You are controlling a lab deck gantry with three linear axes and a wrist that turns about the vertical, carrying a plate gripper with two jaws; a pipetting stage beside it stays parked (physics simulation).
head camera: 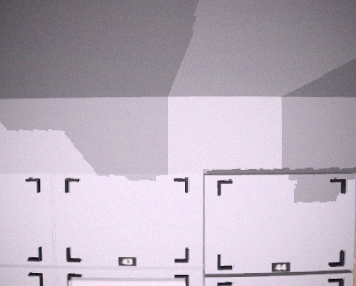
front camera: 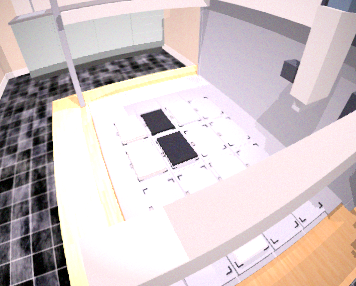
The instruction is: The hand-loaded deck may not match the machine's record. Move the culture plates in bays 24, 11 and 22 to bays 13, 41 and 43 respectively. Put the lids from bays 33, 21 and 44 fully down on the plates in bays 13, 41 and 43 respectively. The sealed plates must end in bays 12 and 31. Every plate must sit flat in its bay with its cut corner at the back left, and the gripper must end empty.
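Pixels of known places: robot's base, link origin: (front camera: 114, 123).
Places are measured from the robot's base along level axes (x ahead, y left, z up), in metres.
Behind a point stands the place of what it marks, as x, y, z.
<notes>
Two dark rectangular pieces (front camera: 157, 121) @[0.073, 0.148, 0.008] (front camera: 177, 148) @[0.238, 0.148, 0.017] lie flat in neighbouring bays in the front view. Pale, slightly raised pieces (front camera: 131, 131) @[0.090, 0.043, 0.014] (front camera: 146, 161) @[0.244, 0.042, 0.014] lie beside them, and another pale piece (front camera: 251, 249) @[0.606, 0.149, 0.029] lies in a bay nearer the camera. I cannot tell plates from lids, or make out cut corners. In the head view, bay 43 (head camera: 127, 220) @[0.393, 0.364, 0.000] and bay 44 (head camera: 275, 227) @[0.550, 0.361, 0.014] show their corner marks and labels, with no plate visible on them. The edge of a pale piece (head camera: 127, 283) @[0.393, 0.298, 0.008] shows in the bay below 43. My gripper's jaws do not show in either view.
A wide pale beam (front camera: 270, 185) @[0.623, 0.015, 0.400] crosses the front view and hides part of the deck. A pale column (front camera: 322, 60) @[0.472, 0.328, 0.376] hangs at the upper right, with a small dark block (front camera: 290, 71) @[0.398, 0.353, 0.314] beside it. A wooden rim (front camera: 75, 200) @[0.272, -0.195, -0.010] borders the deck.
</notes>
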